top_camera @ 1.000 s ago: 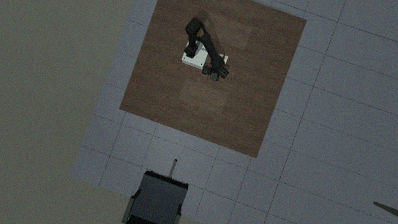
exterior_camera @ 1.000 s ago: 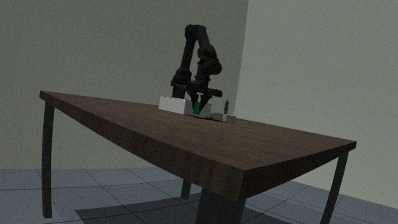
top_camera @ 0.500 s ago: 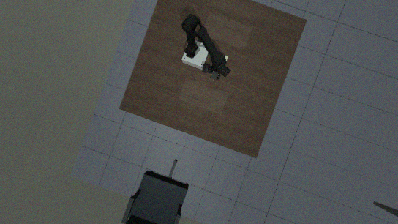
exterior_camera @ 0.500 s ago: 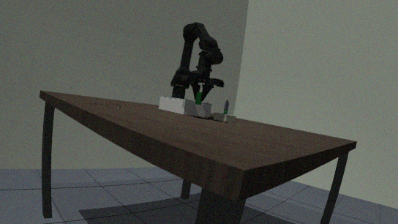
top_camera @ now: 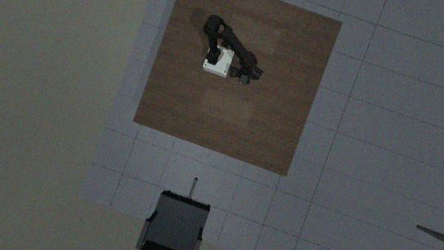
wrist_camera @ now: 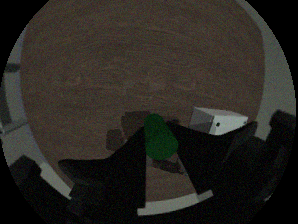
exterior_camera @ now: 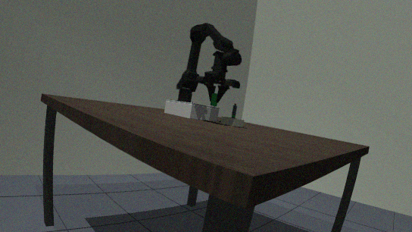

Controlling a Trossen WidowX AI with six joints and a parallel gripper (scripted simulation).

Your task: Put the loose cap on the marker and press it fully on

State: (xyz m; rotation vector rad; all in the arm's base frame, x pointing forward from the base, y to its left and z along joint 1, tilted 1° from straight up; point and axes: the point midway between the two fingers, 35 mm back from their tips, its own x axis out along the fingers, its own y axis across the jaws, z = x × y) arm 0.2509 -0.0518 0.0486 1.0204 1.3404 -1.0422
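My gripper tip is 120 mm to the right of the white holder block, 70 mm above it and 20 mm short of it. Round my gripper tip: green cap 10 mm above.
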